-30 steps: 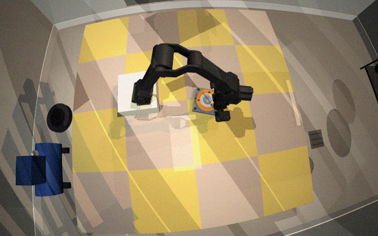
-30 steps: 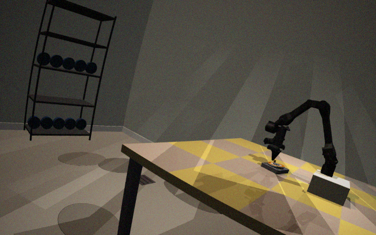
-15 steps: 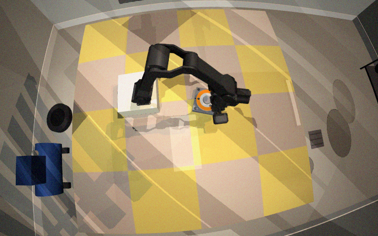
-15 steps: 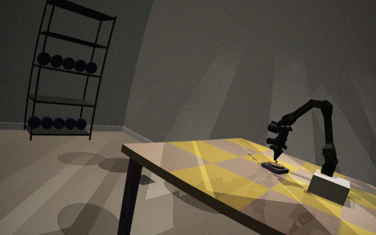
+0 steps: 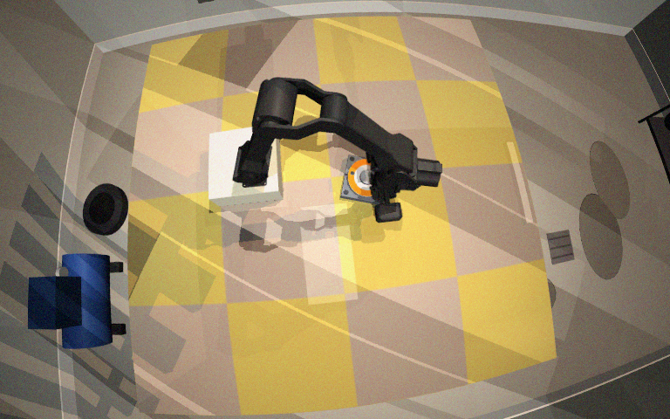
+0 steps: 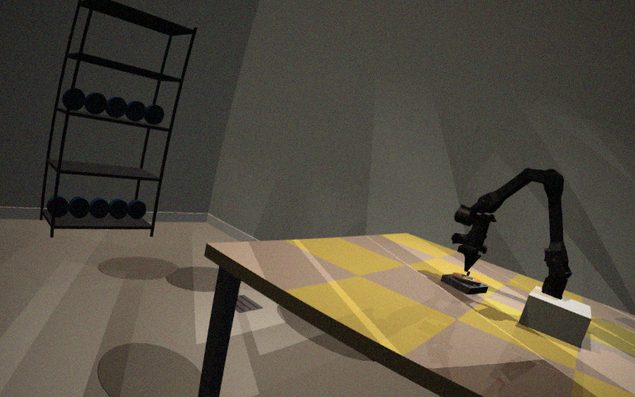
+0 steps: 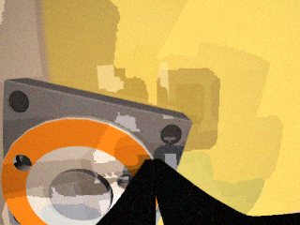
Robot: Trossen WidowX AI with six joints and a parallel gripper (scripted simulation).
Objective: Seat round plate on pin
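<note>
Now: the grey square base 2 cm behind my gripper tip, 5 cm to the left of it and 2 cm below it. The rest, counted from my gripper tip: plate: 2 cm behind, 2 cm to the left, 1 cm below.
</note>
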